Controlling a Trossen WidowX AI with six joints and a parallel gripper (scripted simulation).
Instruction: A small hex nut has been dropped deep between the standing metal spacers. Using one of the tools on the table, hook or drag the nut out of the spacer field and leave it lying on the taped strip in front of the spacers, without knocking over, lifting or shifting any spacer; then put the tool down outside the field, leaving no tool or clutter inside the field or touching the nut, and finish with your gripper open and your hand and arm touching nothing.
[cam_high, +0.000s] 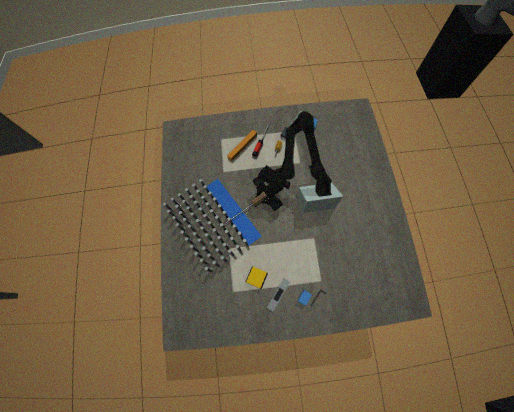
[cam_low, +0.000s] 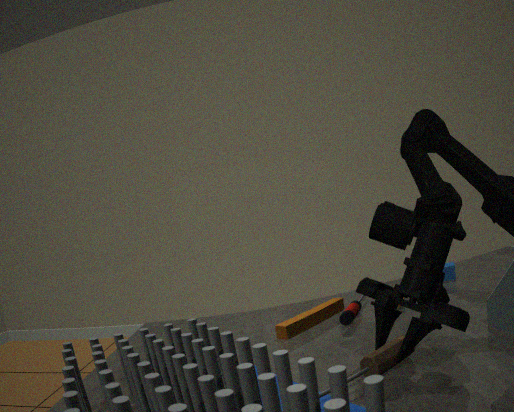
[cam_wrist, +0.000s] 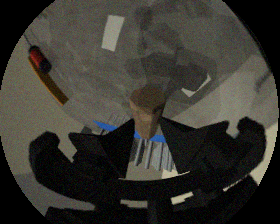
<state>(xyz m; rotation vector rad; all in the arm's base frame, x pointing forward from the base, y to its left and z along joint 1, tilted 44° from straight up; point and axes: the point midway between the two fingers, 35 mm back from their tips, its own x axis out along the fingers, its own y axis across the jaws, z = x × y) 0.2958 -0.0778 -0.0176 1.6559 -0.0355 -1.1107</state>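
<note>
Now: the hook tool 9 cm ahead of my gripper tip, 5 cm to the left of it and 1 cm below it. The rest, counted from my gripper tip: yellow block 5 cm ahead, 40 cm to the left; blue taped strip 15 cm ahead, 4 cm to the left, 2 cm below; orange bar 6 cm ahead, 34 cm to the right.
</note>
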